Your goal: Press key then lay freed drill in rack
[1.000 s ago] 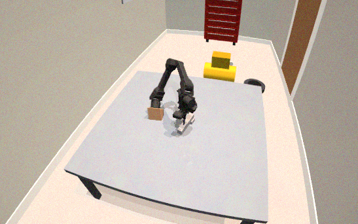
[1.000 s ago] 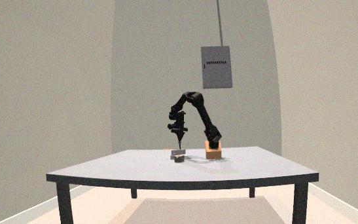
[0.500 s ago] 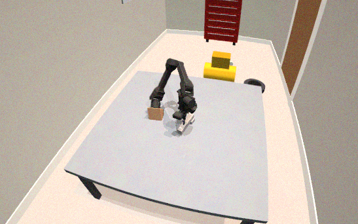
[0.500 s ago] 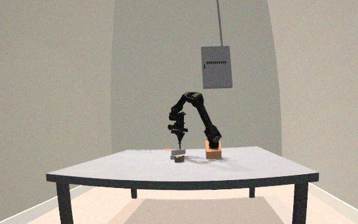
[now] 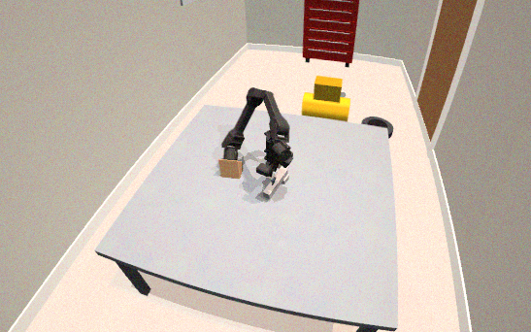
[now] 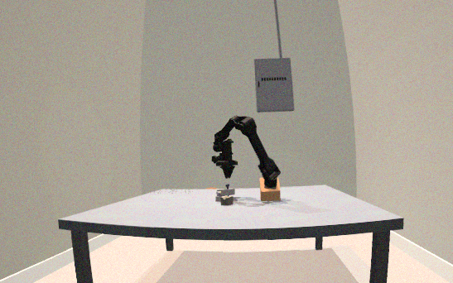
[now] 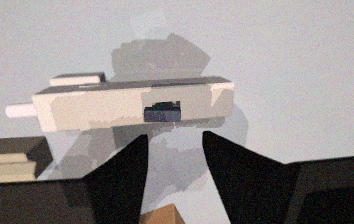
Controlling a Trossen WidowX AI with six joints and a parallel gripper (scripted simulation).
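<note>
Now: gripper tip 90 mm to the right of the drill, 70 mm above it and 20 mm short of it. Round my gripper tip: dark key 70 mm below, 10 mm to the left; then holder block 210 mm to the left, 100 mm below, 40 mm behind.
</note>
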